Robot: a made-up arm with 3 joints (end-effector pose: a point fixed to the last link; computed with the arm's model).
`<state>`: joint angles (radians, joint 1 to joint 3).
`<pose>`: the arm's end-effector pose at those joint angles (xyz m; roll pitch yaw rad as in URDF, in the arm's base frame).
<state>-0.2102 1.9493 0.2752</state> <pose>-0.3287 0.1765 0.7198 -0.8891 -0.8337 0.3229</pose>
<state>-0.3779 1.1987 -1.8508</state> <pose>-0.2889 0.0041 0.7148 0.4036 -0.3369 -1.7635</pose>
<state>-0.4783 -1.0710 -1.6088</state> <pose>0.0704 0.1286 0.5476 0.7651 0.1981 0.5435</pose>
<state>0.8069 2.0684 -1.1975</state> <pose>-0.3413 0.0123 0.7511 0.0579 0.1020 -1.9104</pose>
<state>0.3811 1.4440 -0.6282</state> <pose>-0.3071 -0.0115 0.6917 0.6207 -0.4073 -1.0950</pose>
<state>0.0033 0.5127 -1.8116</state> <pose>-0.1555 -0.0838 0.6191 0.5116 0.2387 -1.0697</pose>
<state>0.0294 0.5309 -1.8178</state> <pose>-0.1595 -0.0844 0.6164 0.5145 0.2614 -1.0891</pose>
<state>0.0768 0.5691 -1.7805</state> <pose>-0.1673 -0.0846 0.6130 0.5436 0.2716 -1.0954</pose>
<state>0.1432 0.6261 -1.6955</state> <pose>-0.1787 -0.0839 0.6096 0.5983 0.2634 -1.0870</pose>
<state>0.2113 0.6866 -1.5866</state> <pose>-0.1905 -0.0824 0.6071 0.6606 0.2378 -1.0701</pose>
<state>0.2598 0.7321 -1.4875</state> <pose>-0.1992 -0.0806 0.6063 0.7111 0.2020 -1.0509</pose>
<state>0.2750 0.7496 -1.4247</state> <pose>-0.2025 -0.0796 0.6072 0.7395 0.1661 -1.0313</pose>
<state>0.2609 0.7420 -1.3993</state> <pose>-0.2009 -0.0793 0.6092 0.7479 0.1354 -1.0120</pose>
